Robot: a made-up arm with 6 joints.
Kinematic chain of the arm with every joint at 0, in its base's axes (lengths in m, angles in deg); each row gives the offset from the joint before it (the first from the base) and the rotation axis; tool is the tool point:
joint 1: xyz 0 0 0.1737 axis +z
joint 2: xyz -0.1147 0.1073 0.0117 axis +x
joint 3: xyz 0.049 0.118 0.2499 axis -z
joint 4: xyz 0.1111 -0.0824 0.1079 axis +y
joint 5: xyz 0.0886 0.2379 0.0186 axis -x
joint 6: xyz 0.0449 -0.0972 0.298 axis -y
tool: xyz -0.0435 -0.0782 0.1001
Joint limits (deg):
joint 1: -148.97..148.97
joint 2: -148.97..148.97
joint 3: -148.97..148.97
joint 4: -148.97..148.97
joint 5: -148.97..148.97
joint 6: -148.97..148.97
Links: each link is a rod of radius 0.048 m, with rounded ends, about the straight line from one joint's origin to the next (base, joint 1, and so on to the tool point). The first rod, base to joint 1, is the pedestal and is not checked.
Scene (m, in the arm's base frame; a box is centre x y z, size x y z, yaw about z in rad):
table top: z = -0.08
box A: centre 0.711 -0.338 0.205 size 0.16 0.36 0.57 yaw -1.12
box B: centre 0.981 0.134 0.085 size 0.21 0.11 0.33 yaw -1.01
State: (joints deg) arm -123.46 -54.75 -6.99 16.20 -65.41 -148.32
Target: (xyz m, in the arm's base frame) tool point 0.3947 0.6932 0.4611
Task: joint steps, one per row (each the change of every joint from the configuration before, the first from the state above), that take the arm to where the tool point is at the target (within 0.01 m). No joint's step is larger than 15 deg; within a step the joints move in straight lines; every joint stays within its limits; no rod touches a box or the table.
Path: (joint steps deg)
1: 3.90 12.30 3.65 3.46 -4.81 -0.16
2: 3.89 12.31 3.64 3.47 -4.81 -0.16
3: 3.90 12.30 3.65 3.46 -4.80 -0.17
4: 3.89 12.31 3.64 3.46 -4.81 -0.16
5: 14.49 -8.68 -3.97 -9.88 13.46 4.12
6: 14.48 -8.68 -3.97 -9.88 13.46 4.11
7: 14.48 -8.67 -3.97 -9.88 13.46 4.12
8: 14.48 -8.68 -3.97 -9.88 13.47 4.11
9: 14.49 -8.68 -3.98 -9.88 13.46 4.12
10: 14.48 -8.67 -3.97 -9.88 13.46 4.11

